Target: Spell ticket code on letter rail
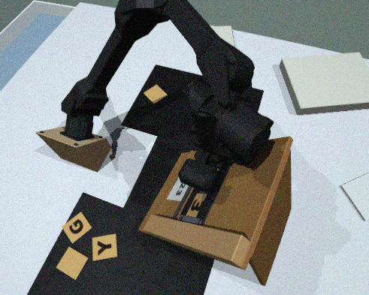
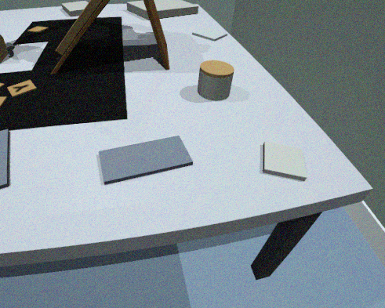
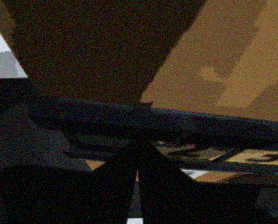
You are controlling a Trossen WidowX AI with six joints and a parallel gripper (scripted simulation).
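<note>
Right now the letter tile is 4 cm to the right of my gripper tip. Round my gripper tip: white ticket (6 cm behind, 5 cm to the right, 8 cm below); then thin white plate (37 cm ahead, 14 cm to the left, 15 cm below); then blank tile (24 cm behind, 32 cm to the right, 15 cm below).
</note>
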